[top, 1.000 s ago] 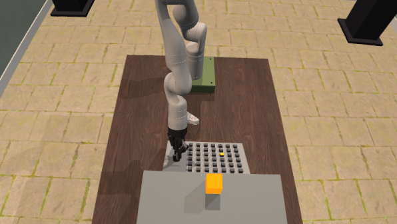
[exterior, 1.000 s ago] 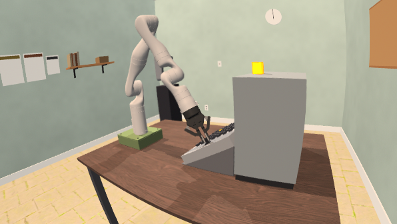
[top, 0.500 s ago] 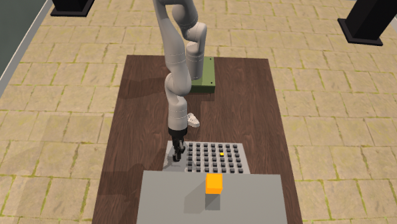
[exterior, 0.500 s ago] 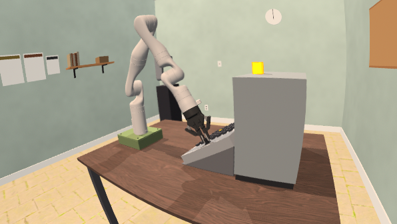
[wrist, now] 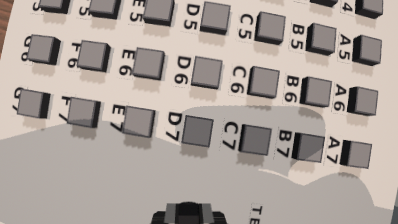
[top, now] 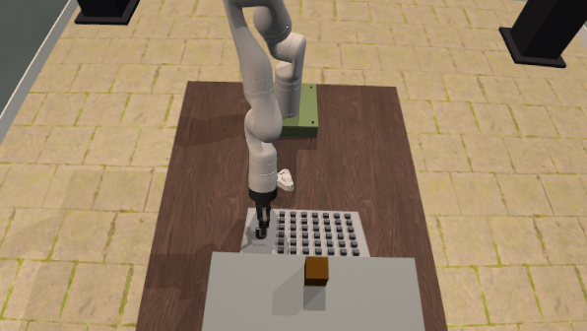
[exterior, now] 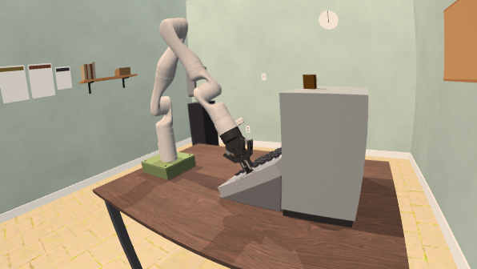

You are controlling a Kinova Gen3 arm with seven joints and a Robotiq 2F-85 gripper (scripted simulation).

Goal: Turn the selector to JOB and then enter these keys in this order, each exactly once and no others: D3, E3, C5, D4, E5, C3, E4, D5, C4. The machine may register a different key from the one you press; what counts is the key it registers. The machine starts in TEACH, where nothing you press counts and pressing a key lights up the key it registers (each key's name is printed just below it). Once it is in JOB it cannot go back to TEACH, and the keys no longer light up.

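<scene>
Right now my hand is 10 mm short of the black selector knob, 10 mm to the left of it and 10 mm above it. The rest, counted from my hand: key G7 (80 mm behind, 50 mm to the left, 70 mm below); then key D7 (10 mm ahead, 50 mm to the left, 20 mm below); then D5 key (10 mm ahead, 120 mm to the left, 20 mm below).
</scene>
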